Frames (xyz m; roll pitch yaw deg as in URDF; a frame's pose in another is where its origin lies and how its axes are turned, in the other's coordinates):
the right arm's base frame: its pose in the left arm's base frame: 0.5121 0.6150 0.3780 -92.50 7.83 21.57
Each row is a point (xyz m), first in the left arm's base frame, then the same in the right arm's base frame.
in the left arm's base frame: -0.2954 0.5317 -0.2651
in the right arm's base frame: -0.6867 0.7333 0.2516
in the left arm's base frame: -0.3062 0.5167 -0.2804
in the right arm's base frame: -0.7000 0.7510 0.2424
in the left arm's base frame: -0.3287 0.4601 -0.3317
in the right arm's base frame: -0.7344 0.8094 0.2006
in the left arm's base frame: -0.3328 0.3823 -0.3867
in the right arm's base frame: -0.7590 0.8713 0.1323
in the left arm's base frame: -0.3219 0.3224 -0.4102
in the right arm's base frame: -0.7676 0.8988 0.0738
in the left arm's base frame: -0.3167 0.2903 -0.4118
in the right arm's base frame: -0.7742 0.9027 0.0422
